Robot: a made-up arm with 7 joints. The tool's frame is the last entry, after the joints. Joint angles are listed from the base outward. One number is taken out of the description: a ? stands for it. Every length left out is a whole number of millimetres.
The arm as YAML. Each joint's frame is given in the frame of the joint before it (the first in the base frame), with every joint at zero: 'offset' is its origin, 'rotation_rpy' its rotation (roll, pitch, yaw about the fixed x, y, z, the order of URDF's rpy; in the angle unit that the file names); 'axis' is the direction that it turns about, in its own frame. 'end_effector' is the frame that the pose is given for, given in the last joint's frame.
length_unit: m
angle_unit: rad
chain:
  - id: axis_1
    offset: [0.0, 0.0, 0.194]
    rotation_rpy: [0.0, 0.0, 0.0]
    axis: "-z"
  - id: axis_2
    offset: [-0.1, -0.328, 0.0]
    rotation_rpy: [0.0, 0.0, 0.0]
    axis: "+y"
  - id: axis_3
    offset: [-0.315, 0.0, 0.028]
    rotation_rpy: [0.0, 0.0, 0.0]
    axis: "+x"
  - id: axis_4
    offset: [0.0, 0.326, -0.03]
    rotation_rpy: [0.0, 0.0, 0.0]
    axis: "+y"
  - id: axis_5
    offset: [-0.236, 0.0, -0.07]
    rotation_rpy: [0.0, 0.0, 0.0]
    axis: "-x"
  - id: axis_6
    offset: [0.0, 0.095, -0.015]
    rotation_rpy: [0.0, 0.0, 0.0]
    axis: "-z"
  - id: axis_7
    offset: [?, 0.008, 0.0]
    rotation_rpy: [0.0, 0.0, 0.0]
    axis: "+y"
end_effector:
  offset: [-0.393, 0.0, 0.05]
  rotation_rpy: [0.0, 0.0, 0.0]
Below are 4 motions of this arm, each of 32 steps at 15 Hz.
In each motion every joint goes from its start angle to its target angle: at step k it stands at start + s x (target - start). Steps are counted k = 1, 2, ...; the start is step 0. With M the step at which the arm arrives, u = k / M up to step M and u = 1 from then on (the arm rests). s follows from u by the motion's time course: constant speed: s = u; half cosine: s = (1 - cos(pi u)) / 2; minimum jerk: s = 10 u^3 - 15 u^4 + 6 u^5.
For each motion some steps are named. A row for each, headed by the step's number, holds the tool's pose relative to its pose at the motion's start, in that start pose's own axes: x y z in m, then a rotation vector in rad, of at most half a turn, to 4 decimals.
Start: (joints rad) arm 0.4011 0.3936 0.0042 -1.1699 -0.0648 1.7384 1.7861
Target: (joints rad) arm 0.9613 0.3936 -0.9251 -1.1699 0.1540 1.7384 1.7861
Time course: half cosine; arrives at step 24
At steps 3, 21, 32:
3: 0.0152 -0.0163 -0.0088 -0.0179 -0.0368 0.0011
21: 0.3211 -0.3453 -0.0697 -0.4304 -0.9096 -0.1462
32: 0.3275 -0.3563 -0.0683 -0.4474 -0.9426 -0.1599

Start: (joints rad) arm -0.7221 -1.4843 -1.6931 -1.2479 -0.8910 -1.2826 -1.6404
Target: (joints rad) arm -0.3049 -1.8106 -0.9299 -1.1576 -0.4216 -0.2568 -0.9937
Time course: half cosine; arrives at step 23
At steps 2, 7, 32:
2: 0.0020 0.0010 0.0066 -0.0259 0.0225 0.0094
7: 0.0243 0.0237 0.0638 -0.2982 0.2460 0.1019
32: -0.0531 0.1408 -0.0085 -1.4824 0.7671 0.3502

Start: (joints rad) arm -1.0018 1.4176 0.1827 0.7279 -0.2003 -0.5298 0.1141
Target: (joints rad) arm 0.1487 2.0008 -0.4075 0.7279 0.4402 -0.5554 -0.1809
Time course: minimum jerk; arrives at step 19
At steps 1, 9, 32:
1: 0.0001 0.0001 0.0004 0.0003 0.0003 0.0001
9: 0.0069 -0.0722 0.1685 0.0573 0.1332 0.1515
32: 0.0633 -0.3852 0.2968 -0.0430 0.2286 0.6147

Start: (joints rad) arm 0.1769 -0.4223 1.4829 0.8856 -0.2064 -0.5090 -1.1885
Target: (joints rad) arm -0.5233 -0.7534 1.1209 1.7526 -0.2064 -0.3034 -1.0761
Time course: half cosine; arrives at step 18
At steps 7, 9, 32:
7: 0.3524 0.0512 0.3402 -0.0545 0.5156 -0.1378
9: 0.5747 0.0508 0.4461 -0.0884 0.7800 -0.1844
32: 1.2102 -0.0221 0.4604 -0.2143 1.5240 -0.2138

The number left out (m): -0.264
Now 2 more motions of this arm.
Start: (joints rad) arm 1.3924 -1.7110 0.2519 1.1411 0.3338 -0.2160 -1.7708
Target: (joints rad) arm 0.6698 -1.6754 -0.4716 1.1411 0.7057 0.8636 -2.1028
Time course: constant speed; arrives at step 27
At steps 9, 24, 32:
9: -0.0578 0.0049 -0.0975 -0.3358 -0.0927 0.1855
24: -0.1488 -0.0426 -0.2824 -0.8195 -0.2922 0.5937
32: -0.1617 -0.0578 -0.3171 -0.9035 -0.3394 0.6881

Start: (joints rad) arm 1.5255 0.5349 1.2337 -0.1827 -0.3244 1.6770 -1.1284
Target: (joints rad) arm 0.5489 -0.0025 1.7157 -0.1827 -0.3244 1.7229 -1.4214
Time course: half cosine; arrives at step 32
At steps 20, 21, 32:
20: 0.5118 -0.1406 0.1256 -0.0408 -0.1093 0.7194
21: 0.5470 -0.1284 0.1410 -0.0508 -0.1123 0.7678
32: 0.7348 0.0028 0.2430 -0.1307 -0.1211 1.0589

